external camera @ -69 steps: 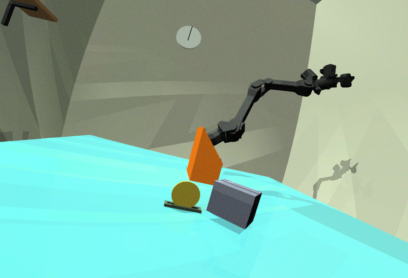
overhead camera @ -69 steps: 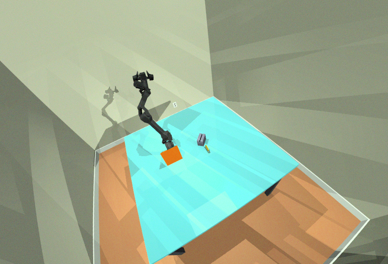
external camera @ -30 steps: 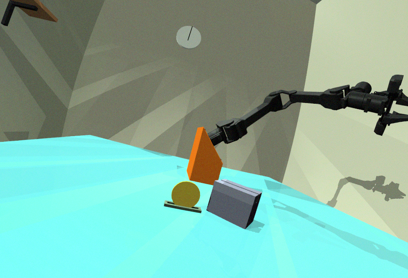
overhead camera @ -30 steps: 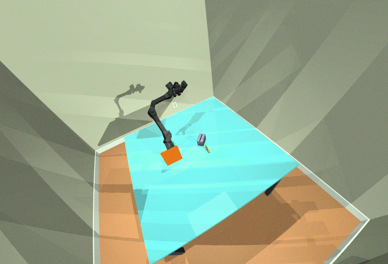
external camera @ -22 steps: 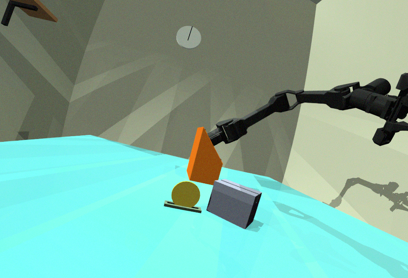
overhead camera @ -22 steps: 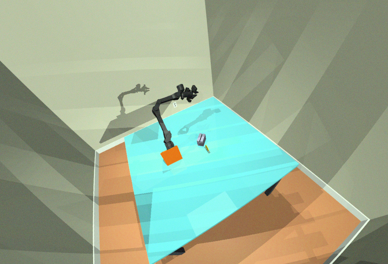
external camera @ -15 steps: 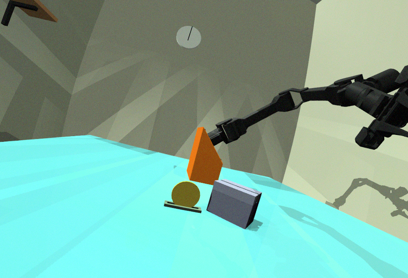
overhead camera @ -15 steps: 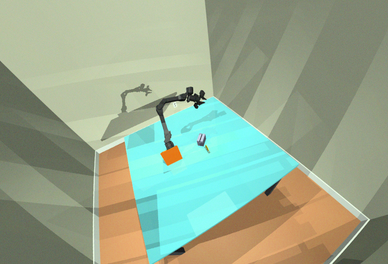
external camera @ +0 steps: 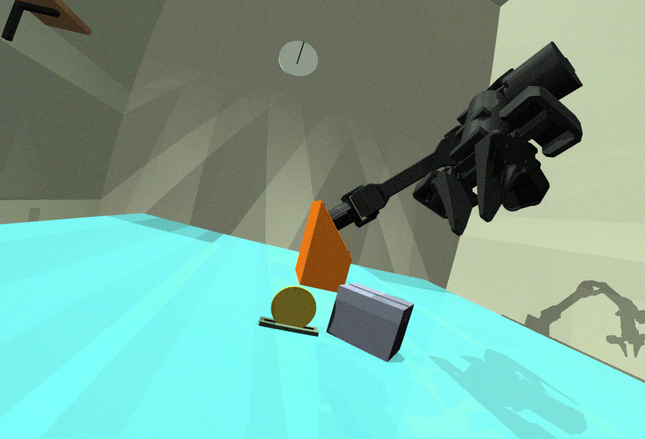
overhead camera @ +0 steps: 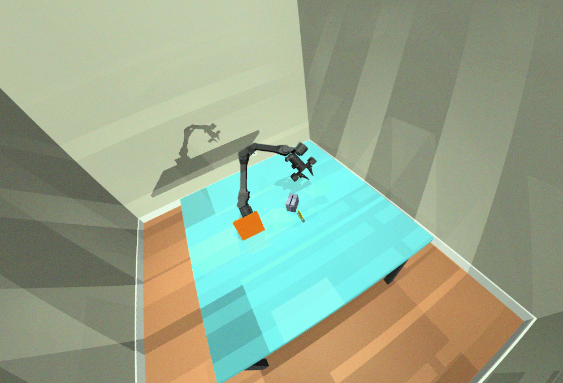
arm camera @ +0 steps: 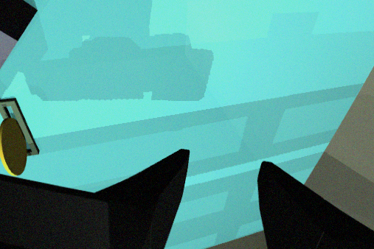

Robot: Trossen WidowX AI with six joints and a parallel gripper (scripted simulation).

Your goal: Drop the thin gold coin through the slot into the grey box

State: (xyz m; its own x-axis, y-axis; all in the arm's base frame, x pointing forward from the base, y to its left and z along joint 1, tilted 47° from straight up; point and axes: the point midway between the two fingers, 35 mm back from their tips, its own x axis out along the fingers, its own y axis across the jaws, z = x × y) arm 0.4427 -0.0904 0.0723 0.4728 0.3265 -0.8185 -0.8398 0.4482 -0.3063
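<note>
Right now my gripper tip is 170 mm past the gold coin, 90 mm to the left of it and 160 mm above it.
</note>
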